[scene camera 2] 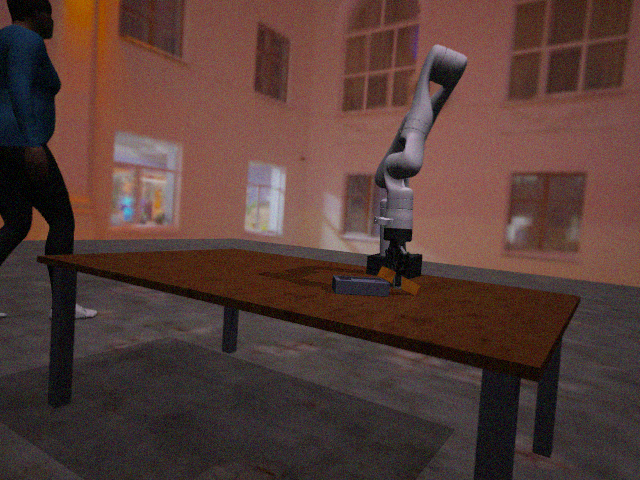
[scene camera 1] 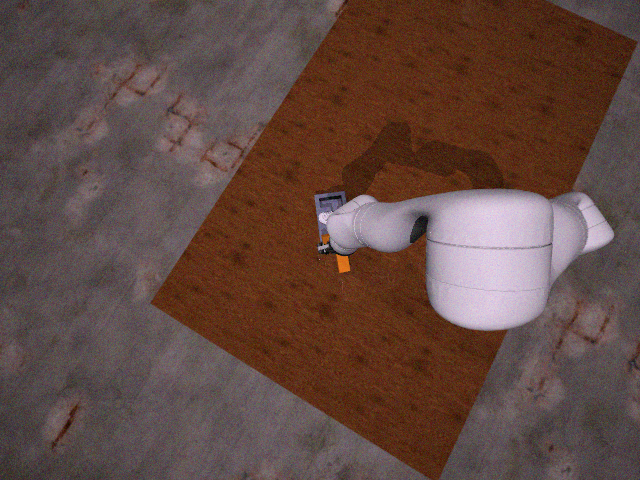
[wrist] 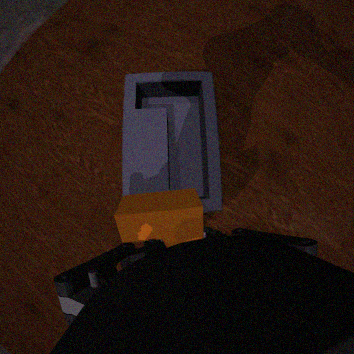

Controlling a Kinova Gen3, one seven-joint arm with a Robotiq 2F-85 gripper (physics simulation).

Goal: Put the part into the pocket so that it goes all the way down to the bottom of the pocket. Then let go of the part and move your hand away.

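Frame: origin at the arm's base, x ahead, y left, z up, level; millimetres.
Seen in the pictures: gripper, fingertip midpoint: [scene camera 2: 394, 287] [wrist: 180, 235].
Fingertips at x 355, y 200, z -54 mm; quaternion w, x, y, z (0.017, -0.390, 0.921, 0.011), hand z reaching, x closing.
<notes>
Pixels of each thing's top centre, then the offset from my fingertips to it. Level surfaces: height alone.
- grey block at its top centre: [wrist: 169, 135] [scene camera 2: 360, 278] [scene camera 1: 332, 215] 68 mm ahead, 68 mm right, 19 mm up
- table with its L-shaped pocket, surface height: 12 mm down
- orange part at its top centre: [wrist: 163, 273] [scene camera 1: 336, 251] [scene camera 2: 401, 267] 3 mm ahead, 17 mm left, 56 mm up
The grey block [scene camera 1: 318, 209] [scene camera 2: 360, 287] [wrist: 144, 145] lies on the table with its L-shaped pocket [wrist: 188, 137] facing up; the pocket holds no part. My gripper [scene camera 2: 397, 281] [wrist: 180, 235] is shut on the orange part [scene camera 1: 343, 264] [scene camera 2: 410, 286] [wrist: 160, 221], low over the table, beside the block's near end in the wrist view. The part is tilted: in scene camera 2 its block-side end is raised and its other end slants down towards the table. It covers the block's near edge in the wrist view; I cannot tell whether they touch. The arm hides most of the gripper in scene camera 1.
The brown table [scene camera 1: 289, 320] [scene camera 2: 206, 273] extends around the block. The arm's links [scene camera 1: 485, 258] [scene camera 2: 413, 129] reach over the table, and their shadow falls beside the block. A person [scene camera 2: 25, 93] stands behind the table's left end in scene camera 2.
</notes>
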